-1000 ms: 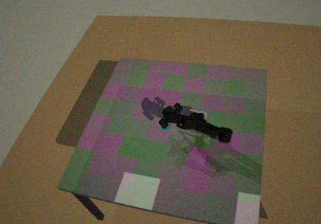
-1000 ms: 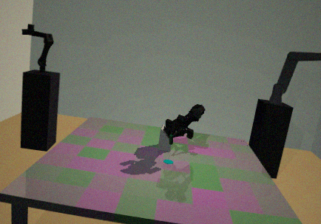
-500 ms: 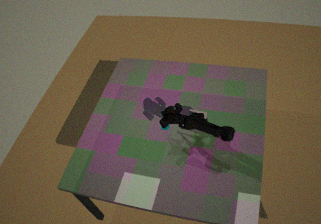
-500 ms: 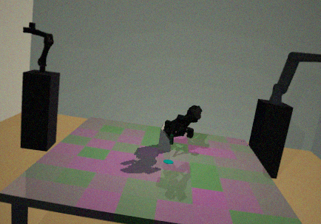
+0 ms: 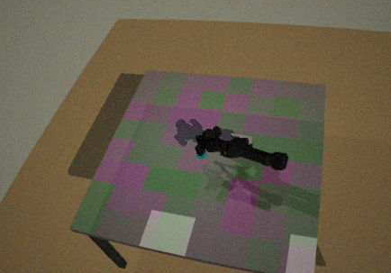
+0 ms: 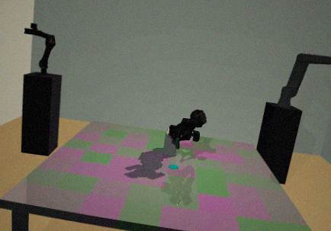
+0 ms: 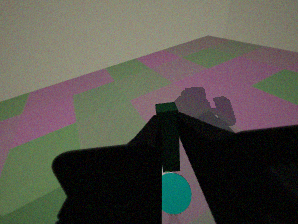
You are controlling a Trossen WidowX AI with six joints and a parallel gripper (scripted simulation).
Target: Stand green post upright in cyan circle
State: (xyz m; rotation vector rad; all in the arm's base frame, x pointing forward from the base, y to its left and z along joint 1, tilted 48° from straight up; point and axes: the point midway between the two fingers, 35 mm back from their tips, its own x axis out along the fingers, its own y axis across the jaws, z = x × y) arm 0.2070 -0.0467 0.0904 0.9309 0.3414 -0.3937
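Right now the green post is 20 mm below my gripper tip. Also, from my gripper tip: cyan circle: 160 mm below.
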